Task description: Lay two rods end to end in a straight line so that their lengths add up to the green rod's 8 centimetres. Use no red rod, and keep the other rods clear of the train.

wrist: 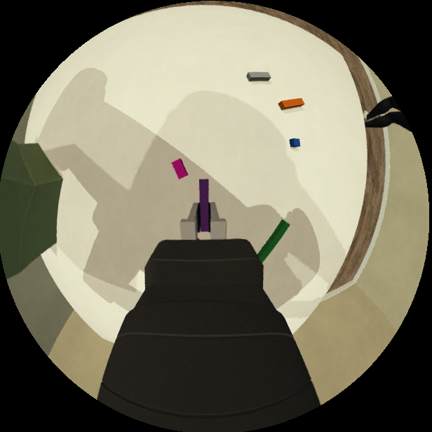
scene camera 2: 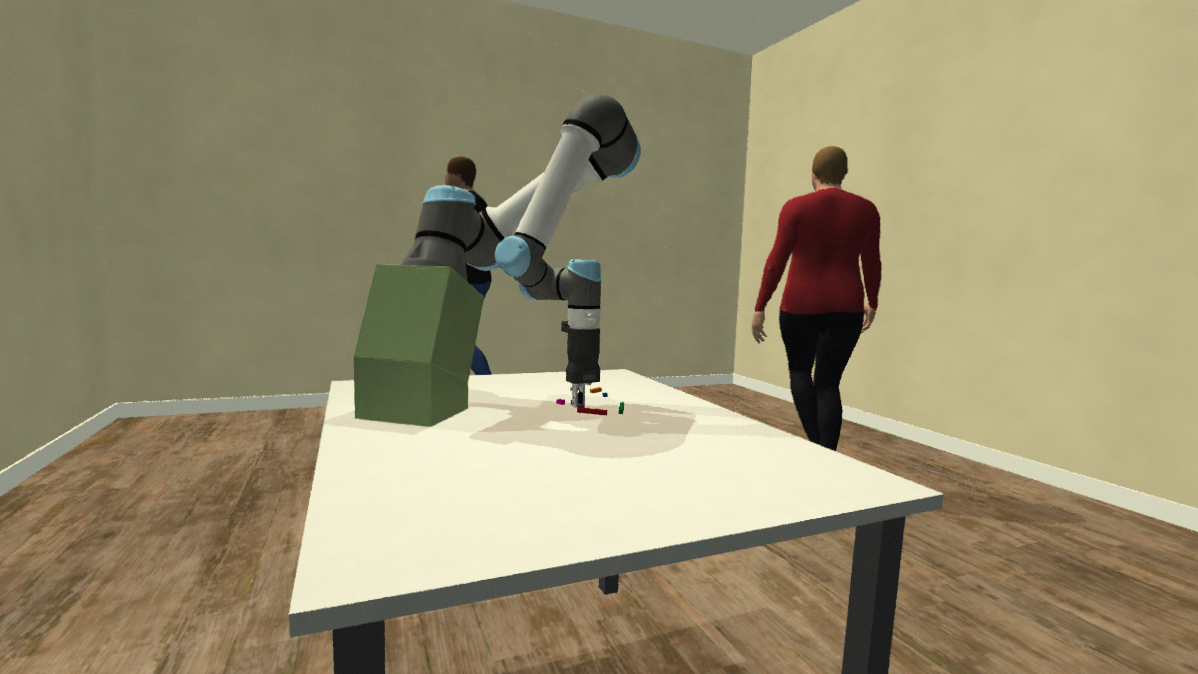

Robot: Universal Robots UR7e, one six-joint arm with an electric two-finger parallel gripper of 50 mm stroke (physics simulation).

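Where they show: gripper, fingertip midpoint: (scene camera 2: 578, 406); arm's base, link origin: (scene camera 2: 432, 281).
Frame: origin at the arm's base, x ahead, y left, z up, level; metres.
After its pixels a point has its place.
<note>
My gripper (scene camera 2: 578, 404) @[x 0.331, y -0.090, z -0.288 m] (wrist: 204, 211) is shut on the purple rod (wrist: 204, 200), low at the table; whether the rod touches the table I cannot tell. The green rod (scene camera 2: 621, 408) @[x 0.415, y -0.156, z -0.281 m] (wrist: 274, 241) lies slanted to the right, partly hidden by the gripper body in the wrist view. A magenta rod (scene camera 2: 560, 401) @[x 0.298, y -0.049, z -0.284 m] (wrist: 180, 168) lies a little ahead and left of the purple rod in the wrist view. An orange rod (scene camera 2: 595, 389) @[x 0.428, y 0.065, z -0.283 m] (wrist: 291, 104), a small blue rod (scene camera 2: 604, 394) @[x 0.433, y 0.006, z -0.284 m] (wrist: 295, 143) and a grey rod (wrist: 258, 76) lie apart, farther off. The red rod (scene camera 2: 592, 411) @[x 0.344, y -0.154, z -0.285 m] lies close by the gripper.
The white table (scene camera 2: 586, 502) @[x 0.173, y -0.627, z -0.291 m] (wrist: 165, 45) carries the rods. The green robot pedestal (scene camera 2: 393, 385) @[x -0.086, y -0.139, z -0.212 m] (wrist: 30, 210) stands at its left. A person in a red top (scene camera 2: 829, 251) is beyond the table at the right; another person (scene camera 2: 459, 170) is behind the arm.
</note>
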